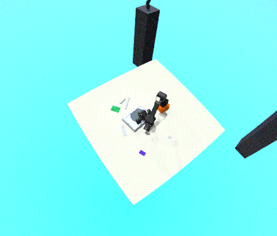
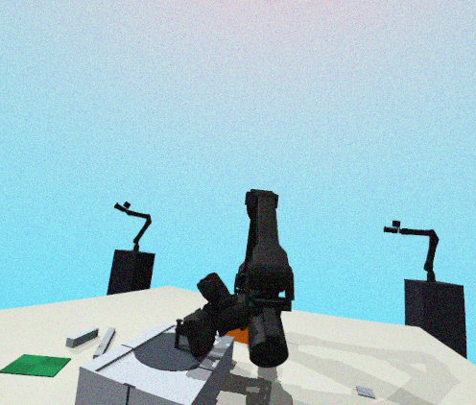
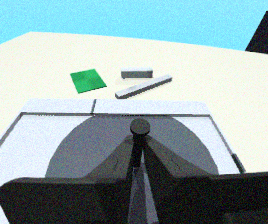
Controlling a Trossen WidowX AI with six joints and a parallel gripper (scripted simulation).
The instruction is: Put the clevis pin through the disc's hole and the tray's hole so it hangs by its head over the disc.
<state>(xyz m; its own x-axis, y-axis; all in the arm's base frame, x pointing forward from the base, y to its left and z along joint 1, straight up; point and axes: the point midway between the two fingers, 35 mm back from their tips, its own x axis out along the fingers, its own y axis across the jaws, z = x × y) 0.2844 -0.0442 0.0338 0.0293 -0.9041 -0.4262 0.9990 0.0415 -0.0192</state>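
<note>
Right now my gripper tip is 1 cm above the dark clevis pin. Round my gripper tip: green patch (11 cm ahead, 23 cm to the right, 9 cm below); steel tray (2 cm ahead, 1 cm to the left, 5 cm below); dark aluminium disc (4 cm below).
</note>
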